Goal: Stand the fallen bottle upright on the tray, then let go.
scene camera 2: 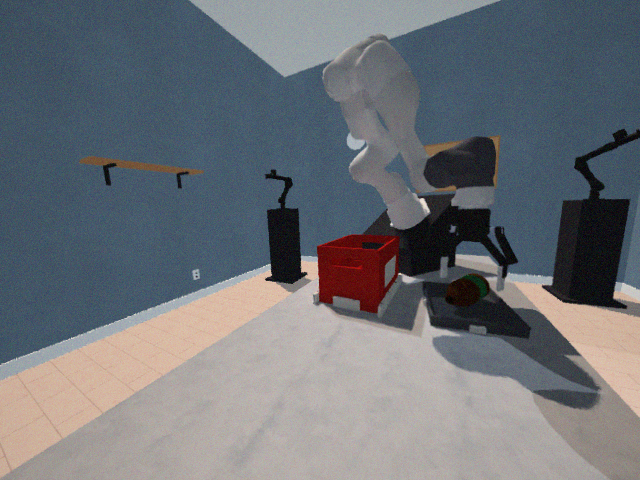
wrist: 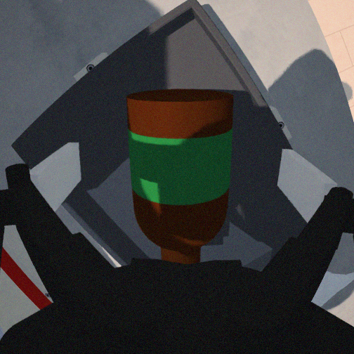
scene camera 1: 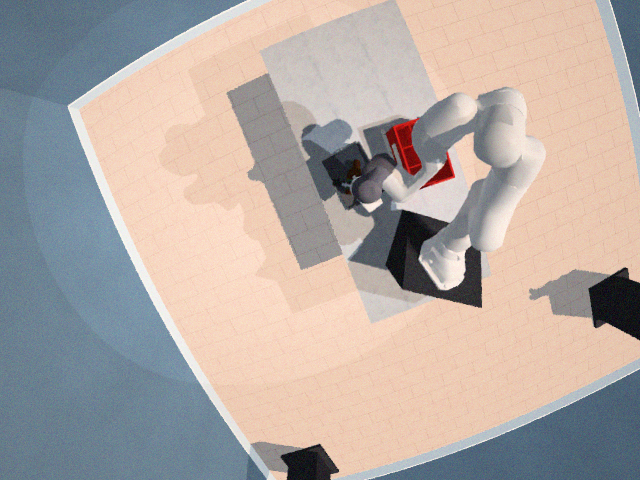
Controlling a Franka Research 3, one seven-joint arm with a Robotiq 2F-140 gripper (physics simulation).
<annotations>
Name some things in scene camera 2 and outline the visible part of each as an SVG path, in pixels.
My gripper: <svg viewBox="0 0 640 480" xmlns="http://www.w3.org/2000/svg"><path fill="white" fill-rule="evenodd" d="M459 209L457 226L446 226L445 233L434 251L435 254L440 256L440 278L447 277L448 254L463 240L480 242L500 264L498 265L496 291L504 290L508 265L518 262L504 235L504 227L490 227L490 209ZM490 232L495 235L505 257L487 236ZM456 230L458 235L445 248L453 232Z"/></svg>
A brown bottle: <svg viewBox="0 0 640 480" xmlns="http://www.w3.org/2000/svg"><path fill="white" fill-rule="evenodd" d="M488 281L479 274L468 274L449 284L445 301L448 304L461 307L471 306L488 295L490 291Z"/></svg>
</annotations>
